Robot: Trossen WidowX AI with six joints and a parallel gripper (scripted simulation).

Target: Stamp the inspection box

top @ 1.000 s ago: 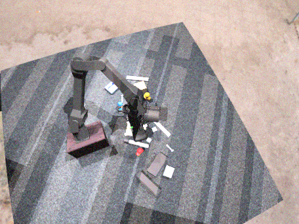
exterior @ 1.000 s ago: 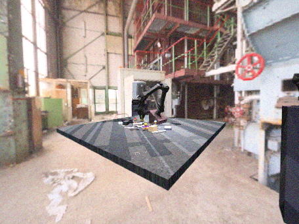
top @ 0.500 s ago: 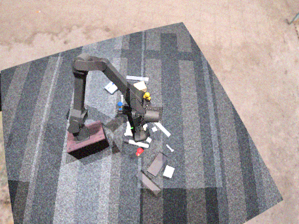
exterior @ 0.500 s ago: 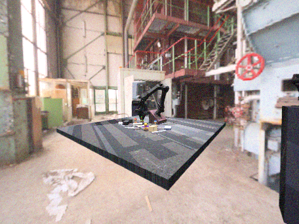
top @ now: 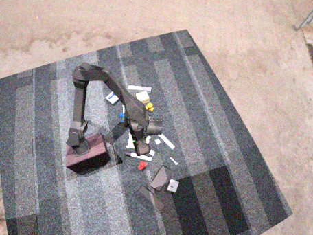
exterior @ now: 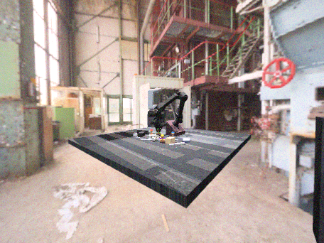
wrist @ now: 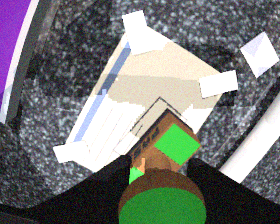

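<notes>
My gripper tip is 10 mm short of the card, 10 mm to the right of it and 50 mm above it. From my gripper tip the other things lie so: white marker 40 mm behind, 50 mm to the right, 40 mm below; then green-knobbed stamp right at my gripper tip; then red stamp 20 mm behind, 110 mm to the right, 30 mm below.
</notes>
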